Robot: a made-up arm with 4 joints.
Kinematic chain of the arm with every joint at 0, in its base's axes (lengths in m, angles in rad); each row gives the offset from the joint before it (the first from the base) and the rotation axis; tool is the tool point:
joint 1: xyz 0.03 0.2 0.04 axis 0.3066 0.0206 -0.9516
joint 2: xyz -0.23 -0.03 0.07 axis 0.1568 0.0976 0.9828
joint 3: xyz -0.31 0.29 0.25 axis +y
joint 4: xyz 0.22 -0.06 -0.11 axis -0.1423 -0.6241 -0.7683
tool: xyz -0.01 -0.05 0
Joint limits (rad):
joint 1: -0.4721..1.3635
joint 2: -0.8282..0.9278
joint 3: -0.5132..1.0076
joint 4: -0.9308..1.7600
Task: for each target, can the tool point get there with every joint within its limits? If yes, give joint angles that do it. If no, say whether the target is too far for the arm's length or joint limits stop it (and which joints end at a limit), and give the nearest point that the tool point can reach.
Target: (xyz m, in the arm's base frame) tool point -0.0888 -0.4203 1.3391
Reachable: no: too far | nearest point -0.3260 0.0817 0.3992 | short by 1.092 m
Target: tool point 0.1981 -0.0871 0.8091
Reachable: no: joint limits stop it (at a limit: joint 1, joint 2, joint 3, joint 4) | nearest point 0.0812 0.2532 0.4058 | short by 0.541 m
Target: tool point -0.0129 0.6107 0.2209
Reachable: yes | joints 1.0780 -0.2840 0.7741 -0.5395
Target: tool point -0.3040 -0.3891 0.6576
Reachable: no: joint limits stop it (at a limit: joint 1, joint 2, joint 3) | nearest point -0.4295 -0.1779 0.2163 | short by 0.505 m
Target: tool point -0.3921 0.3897 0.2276
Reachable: yes | joints 0.4290 0.5805 0.3698 0.5099
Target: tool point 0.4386 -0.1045 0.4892
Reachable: no: joint limits stop it (at a limit: joint 1, joint 2, joint 3, joint 4) | nearest point 0.1406 0.2855 0.3701 | short by 0.505 m
